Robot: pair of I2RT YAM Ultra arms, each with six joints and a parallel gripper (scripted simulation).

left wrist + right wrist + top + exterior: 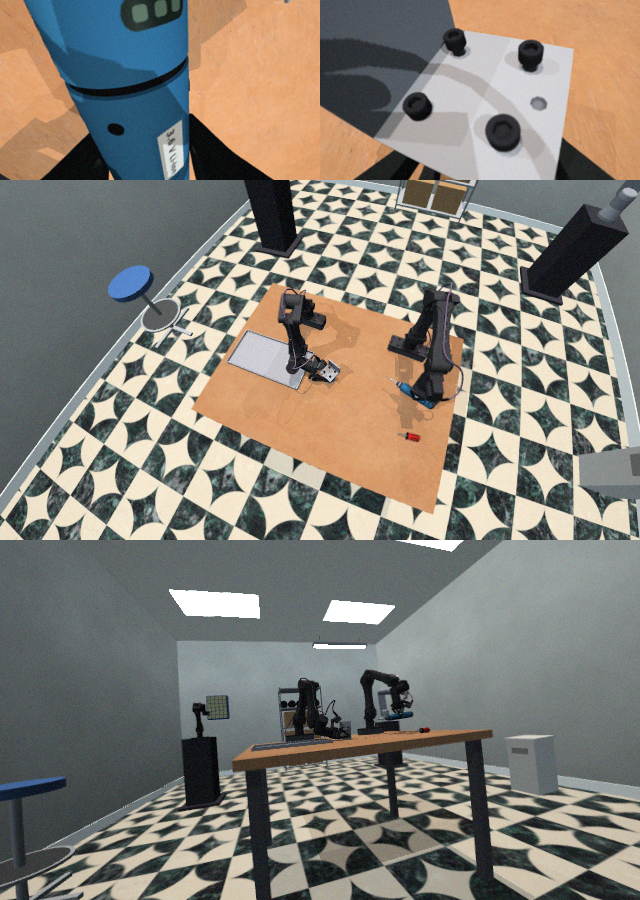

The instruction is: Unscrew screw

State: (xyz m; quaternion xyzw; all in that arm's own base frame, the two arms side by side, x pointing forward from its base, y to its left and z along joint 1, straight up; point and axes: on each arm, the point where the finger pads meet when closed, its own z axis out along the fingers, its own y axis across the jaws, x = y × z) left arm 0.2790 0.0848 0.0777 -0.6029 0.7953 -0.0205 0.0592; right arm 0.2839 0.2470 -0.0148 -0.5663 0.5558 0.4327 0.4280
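My right hand is right at the round joint module. Also, from my right hand: grey mat (33 cm to the right, 2 cm below, 1 cm ahead); then grey bracket (5 cm above); then screw (5 cm above, 2 cm to the right, 1 cm ahead).
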